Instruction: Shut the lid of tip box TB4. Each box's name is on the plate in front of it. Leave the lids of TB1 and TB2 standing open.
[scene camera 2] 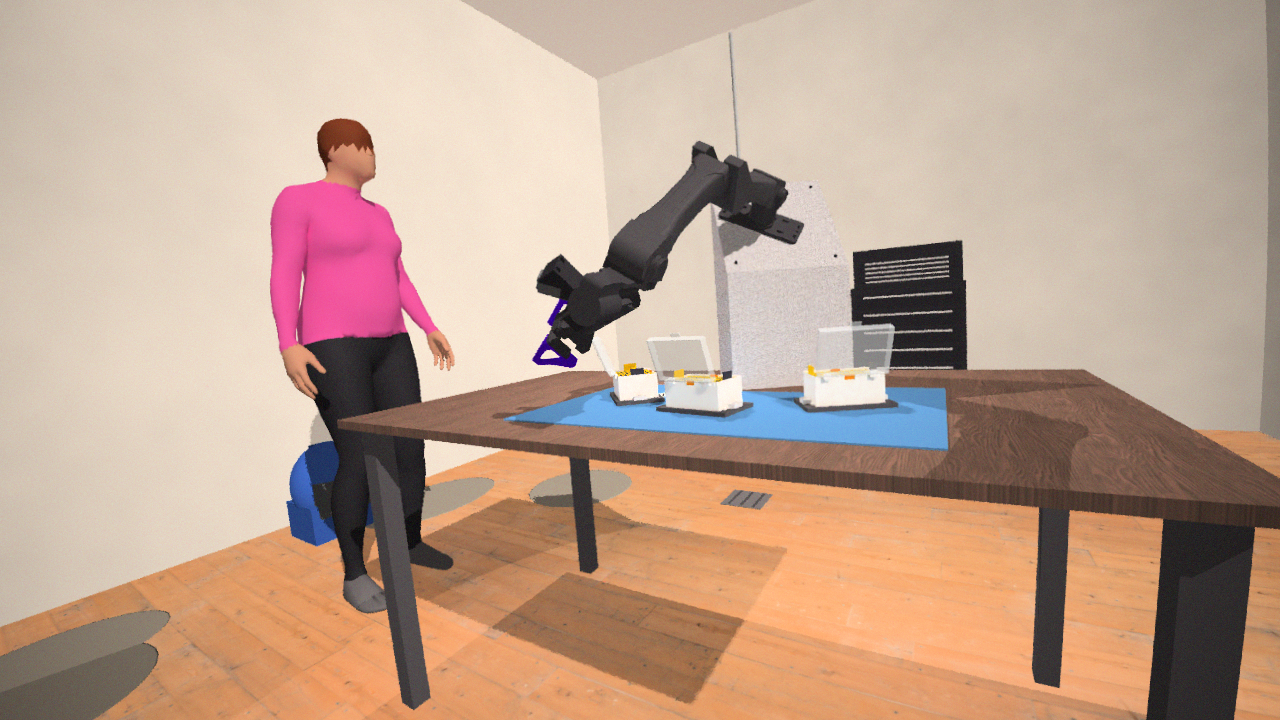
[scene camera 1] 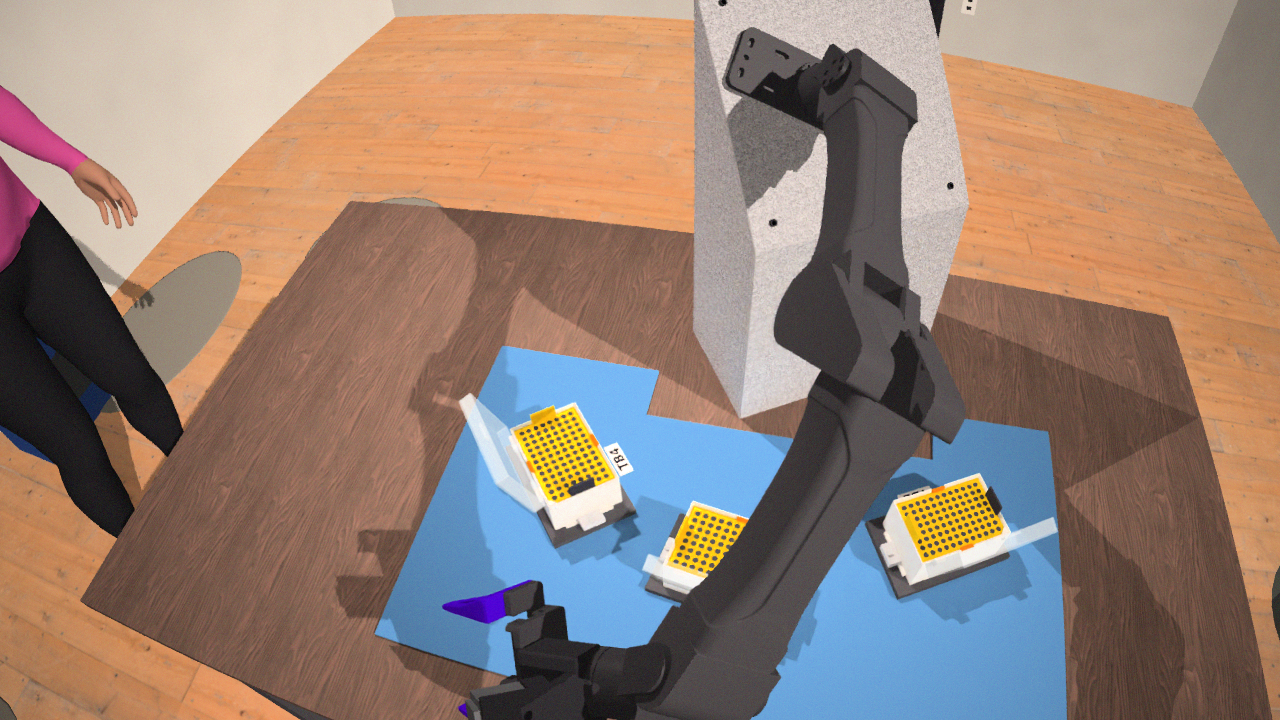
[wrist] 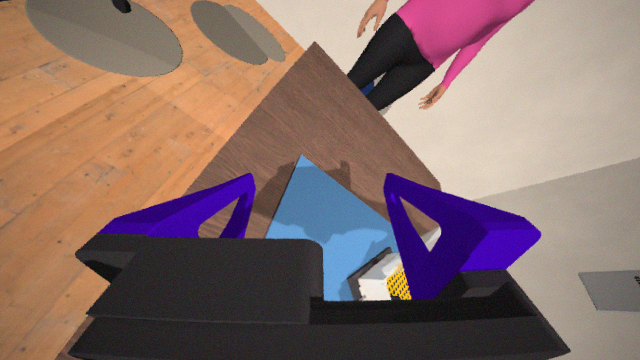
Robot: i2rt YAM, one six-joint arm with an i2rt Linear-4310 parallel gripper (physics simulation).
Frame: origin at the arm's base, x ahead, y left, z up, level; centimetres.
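Seen in the pictures: gripper, fingertip midpoint: (scene camera 2: 542,342) (scene camera 1: 454,656) (wrist: 319,180); arm's base, link origin: (scene camera 2: 760,221) (scene camera 1: 817,94).
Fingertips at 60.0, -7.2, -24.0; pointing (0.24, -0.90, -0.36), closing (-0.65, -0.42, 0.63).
Offsets run from my fingertips to a thing's middle, as dx, dy, dz. "pt": to the spot under its first point. Level surfaces: height alone.
Tip box TB4 @(-29.1, -7.2, -12.1) (scene camera 1: 581,501) (scene camera 2: 635,386) is white with a yellow tip rack; its plate @(pt -33.7, -4.1, -15.2) (scene camera 1: 618,458) is readable in scene camera 1. Its clear lid @(-22.6, -11.6, -4.9) (scene camera 1: 492,456) (scene camera 2: 605,358) stands open on the side toward the person. In the wrist view, a box that looks like TB4 @(pt -22.2, -4.6, -12.0) (wrist: 372,286) is partly hidden behind the right finger. My gripper (scene camera 1: 452,658) (scene camera 2: 543,340) (wrist: 319,180) is open and empty, raised above the table near the mat's front left corner, apart from TB4. The middle box @(-26.9, +14.4, -12.1) (scene camera 1: 707,537) (scene camera 2: 702,394) and right box @(-40.8, +34.9, -12.1) (scene camera 1: 953,519) (scene camera 2: 844,388) have open lids; their names are unreadable.
The boxes stand on a blue mat @(dz -15.4) (scene camera 1: 966,662) (scene camera 2: 921,429) (wrist: 320,200) on a brown wooden table @(dz -15.7) (scene camera 1: 295,358) (scene camera 2: 1074,447) (wrist: 320,100). The arm's speckled pedestal (scene camera 1: 725,295) (scene camera 2: 778,331) stands behind. The forearm passes over the middle box in scene camera 1. A person (scene camera 2: 349,259) stands at the left.
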